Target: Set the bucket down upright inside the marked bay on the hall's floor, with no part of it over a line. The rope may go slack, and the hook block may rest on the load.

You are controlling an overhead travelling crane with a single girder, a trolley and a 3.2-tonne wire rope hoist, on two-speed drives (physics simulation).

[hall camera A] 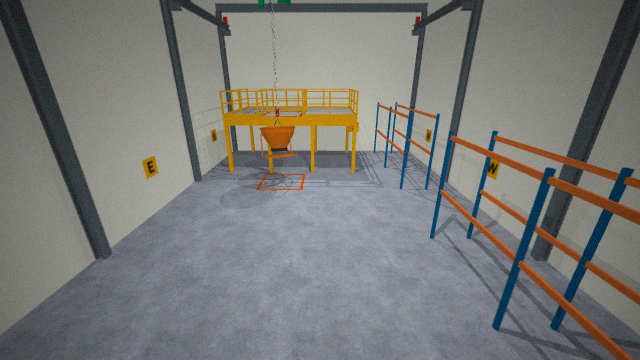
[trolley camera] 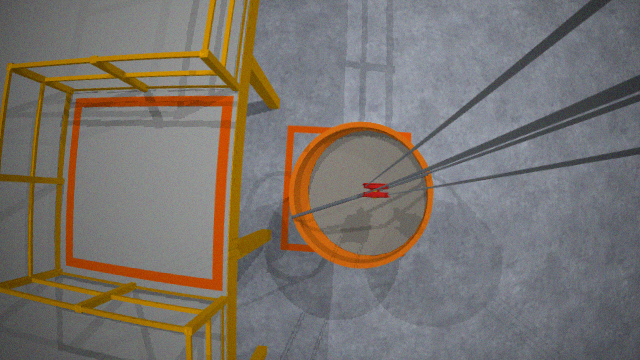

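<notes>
The orange bucket (hall camera A: 277,137) (trolley camera: 301,185) hangs in the air from my hook under the red hook block (hall camera A: 277,112) (trolley camera: 375,190). It looks about upright, and its lower ring slants slightly in the hall view. The hook itself is too small to make out in the trolley view. The orange-lined bay (hall camera A: 280,189) (trolley camera: 289,150) lies on the floor beneath. In the trolley view the bucket covers much of the bay. The bay's left line and its upper and lower left corners show, and the bucket's rim reaches past the bay's right side. The rope runs taut up to the trolley.
The yellow platform (hall camera A: 290,120) (trolley camera: 237,150) with railings stands close beside the bay, its legs near the bay's left side in the trolley view. A second orange square (trolley camera: 218,200) is marked on its deck. Blue and orange racks (hall camera A: 523,250) (hall camera A: 406,150) stand along the right wall.
</notes>
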